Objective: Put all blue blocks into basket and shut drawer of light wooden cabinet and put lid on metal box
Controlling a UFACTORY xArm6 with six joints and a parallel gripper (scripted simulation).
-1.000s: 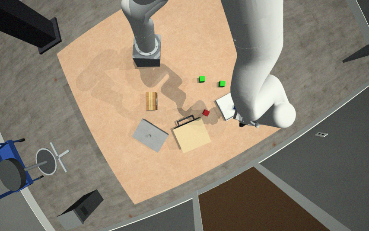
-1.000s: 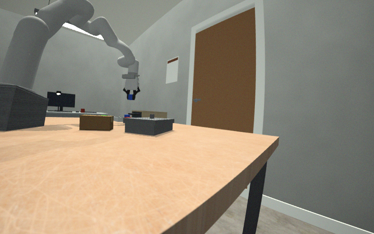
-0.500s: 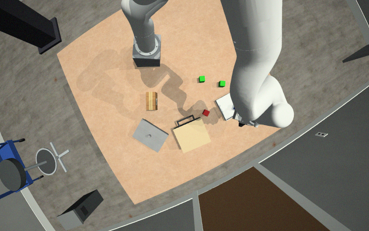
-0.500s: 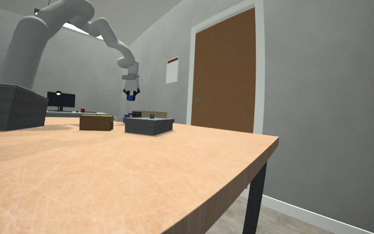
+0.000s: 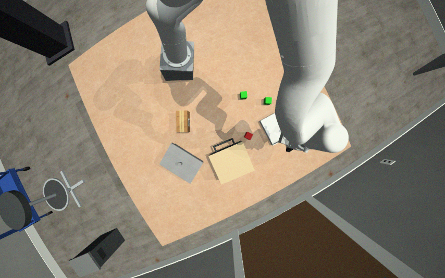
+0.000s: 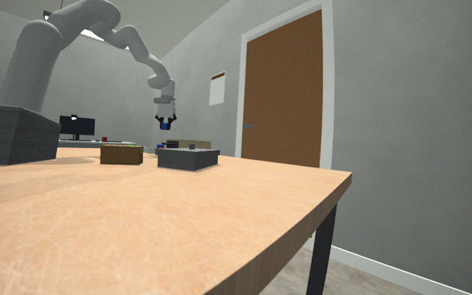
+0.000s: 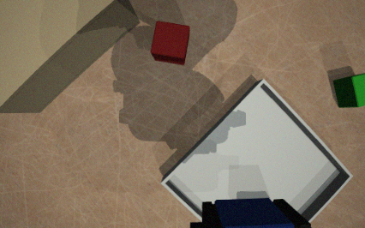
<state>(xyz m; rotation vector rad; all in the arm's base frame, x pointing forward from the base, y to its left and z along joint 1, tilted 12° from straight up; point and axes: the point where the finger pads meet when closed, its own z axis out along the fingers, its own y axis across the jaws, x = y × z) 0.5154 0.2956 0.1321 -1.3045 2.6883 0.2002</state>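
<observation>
Now: the white basket 30 mm behind my hand, 30 mm to the left of it and 150 mm below it. From my hand the other things lie so: light wooden cabinet: 30 mm ahead, 260 mm to the right, 120 mm below; then small brown box: 240 mm behind, 420 mm to the right, 130 mm below; then red block: 50 mm behind, 130 mm to the right, 140 mm below.
</observation>
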